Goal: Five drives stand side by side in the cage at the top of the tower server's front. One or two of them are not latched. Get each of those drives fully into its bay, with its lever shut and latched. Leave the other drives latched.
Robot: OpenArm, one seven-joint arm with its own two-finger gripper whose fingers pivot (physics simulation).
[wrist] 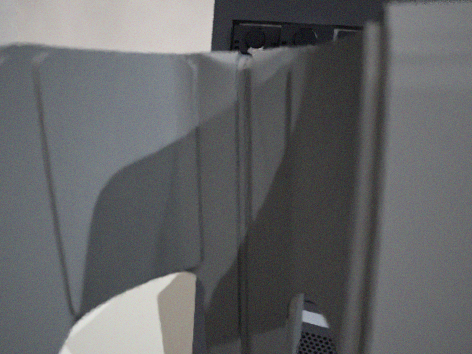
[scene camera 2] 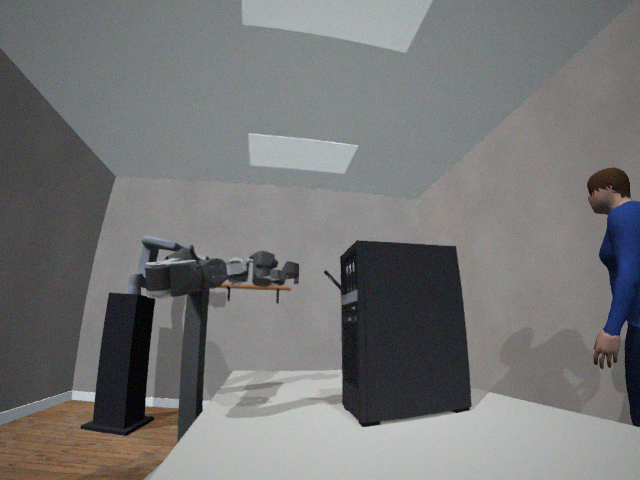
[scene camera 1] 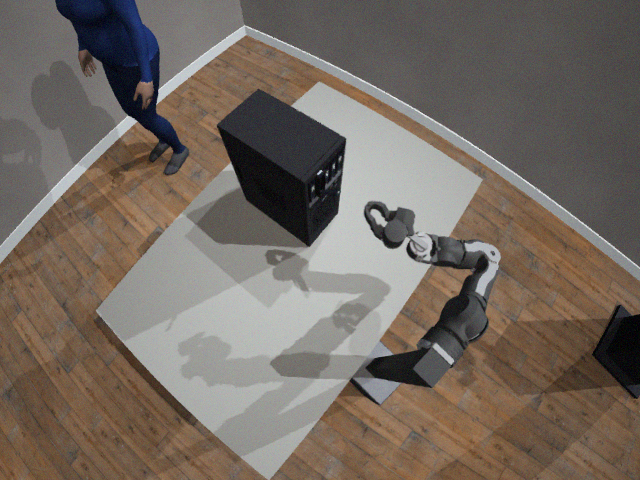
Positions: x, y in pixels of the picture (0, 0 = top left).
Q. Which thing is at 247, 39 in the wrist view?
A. A drive.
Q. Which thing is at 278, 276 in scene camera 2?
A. My gripper.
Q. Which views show my gripper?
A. The wrist view, scene camera 2 and scene camera 1: all of them.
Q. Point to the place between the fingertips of my gripper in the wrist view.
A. At 265, 212
